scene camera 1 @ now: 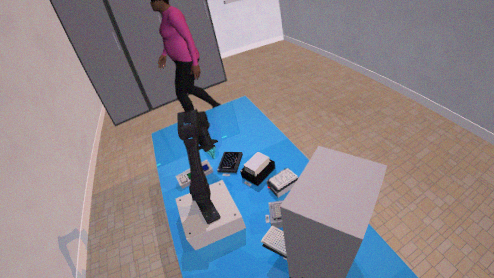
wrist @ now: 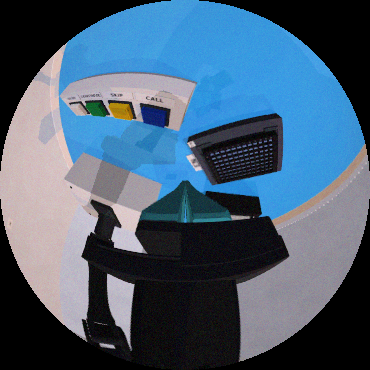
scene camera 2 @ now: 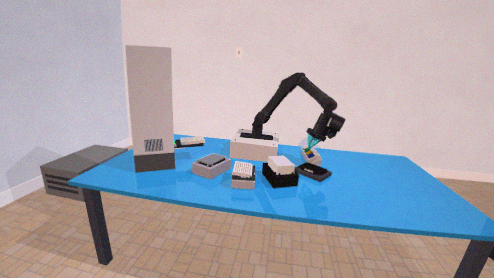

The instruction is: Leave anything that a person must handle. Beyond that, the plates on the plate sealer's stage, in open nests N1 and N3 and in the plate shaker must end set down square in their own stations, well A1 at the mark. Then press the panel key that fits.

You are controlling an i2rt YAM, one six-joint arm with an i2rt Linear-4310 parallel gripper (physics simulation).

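Note:
My gripper (scene camera 1: 212, 154) (scene camera 2: 308, 148) (wrist: 184, 184) is shut and empty, near the blue-key end of the key panel (scene camera 1: 184, 179) (wrist: 175, 105). The panel's keys are white (wrist: 77, 108), green (wrist: 96, 108), yellow (wrist: 121, 110) and blue (wrist: 154, 115), the last marked CALL. A dark plate (scene camera 1: 230, 161) (scene camera 2: 313, 170) (wrist: 242, 155) lies in nest N3, seemingly square. A white block-like item (scene camera 1: 258, 163) (scene camera 2: 281, 164) sits on a black nest (scene camera 2: 280, 179) (wrist: 232, 202). A white plate (scene camera 1: 283, 180) (scene camera 2: 243, 169) is on a pale device. Other station names and A1 marks are unreadable.
A grey station (scene camera 1: 275, 212) (scene camera 2: 211, 166) and another white plate (scene camera 1: 274, 239) (scene camera 2: 192, 141) stand near the tall grey box (scene camera 1: 330, 195) (scene camera 2: 150, 100), which partly hides them in scene camera 1. A person (scene camera 1: 179, 42) is beyond the table's far end, by the cabinet (scene camera 1: 135, 50).

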